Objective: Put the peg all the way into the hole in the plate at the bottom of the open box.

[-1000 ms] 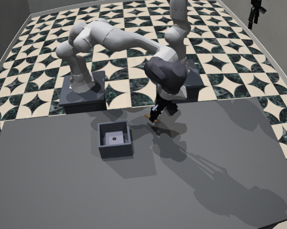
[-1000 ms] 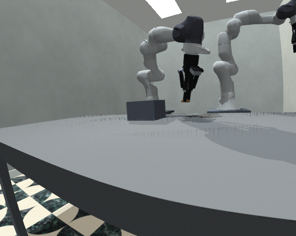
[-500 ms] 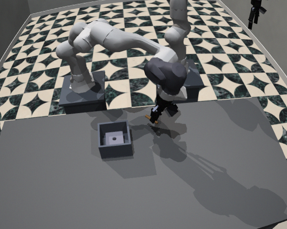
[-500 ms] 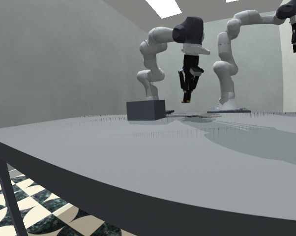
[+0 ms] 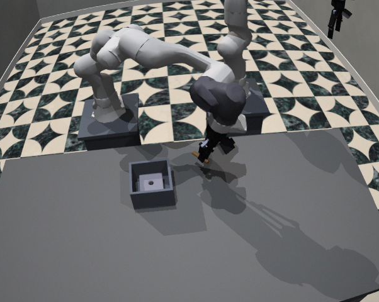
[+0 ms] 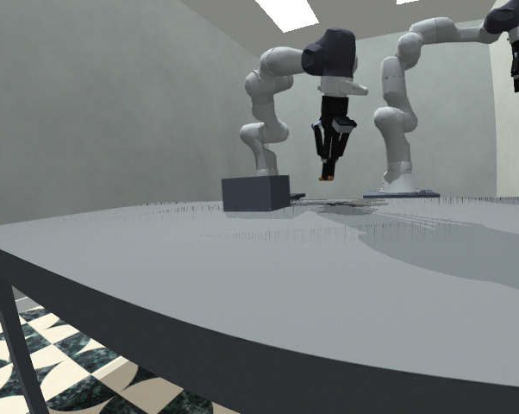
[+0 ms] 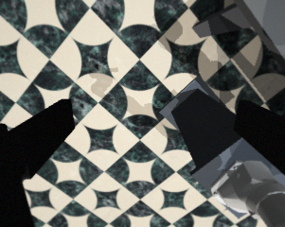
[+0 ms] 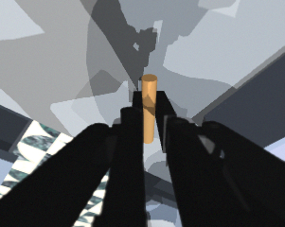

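Note:
The orange peg lies 30 mm below my right hand, 20 mm behind it and 10 mm to the right of it. Round my right hand: dark blue-grey box 220 mm to the right, 80 mm below, 50 mm ahead; pale plate 220 mm to the right, 70 mm below, 50 mm ahead.

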